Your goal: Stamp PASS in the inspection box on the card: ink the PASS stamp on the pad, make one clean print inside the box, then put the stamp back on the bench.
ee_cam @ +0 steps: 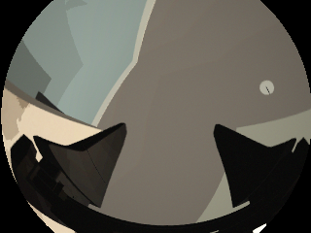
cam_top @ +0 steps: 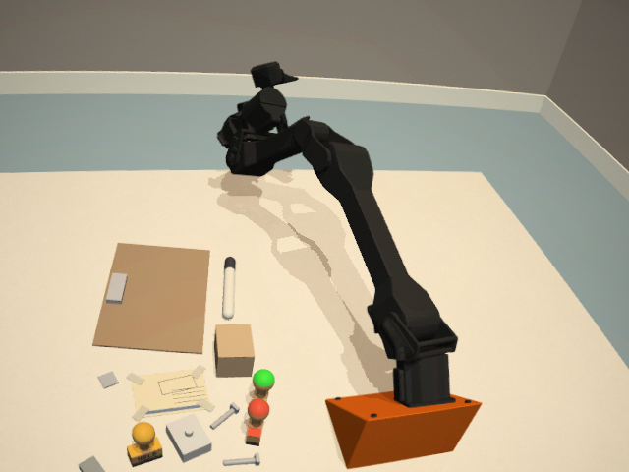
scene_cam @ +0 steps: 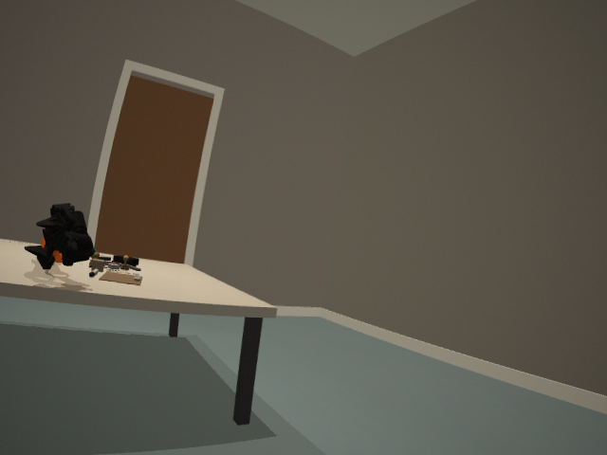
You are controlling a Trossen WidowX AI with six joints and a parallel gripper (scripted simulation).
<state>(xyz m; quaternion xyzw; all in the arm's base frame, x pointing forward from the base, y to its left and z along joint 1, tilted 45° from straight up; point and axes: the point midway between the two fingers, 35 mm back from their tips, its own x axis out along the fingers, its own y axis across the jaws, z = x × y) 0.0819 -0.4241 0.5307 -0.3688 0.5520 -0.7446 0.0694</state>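
Right now my gripper tip is 140 mm short of the green-knobbed stamp, 640 mm to the right of it and 130 mm above it. From my gripper tip the other things lie so: white tube (160 mm ahead, 400 mm to the left, 140 mm below); then cardboard box (170 mm ahead, 560 mm to the left, 120 mm below); then card (260 mm ahead, 620 mm to the left, 150 mm below).
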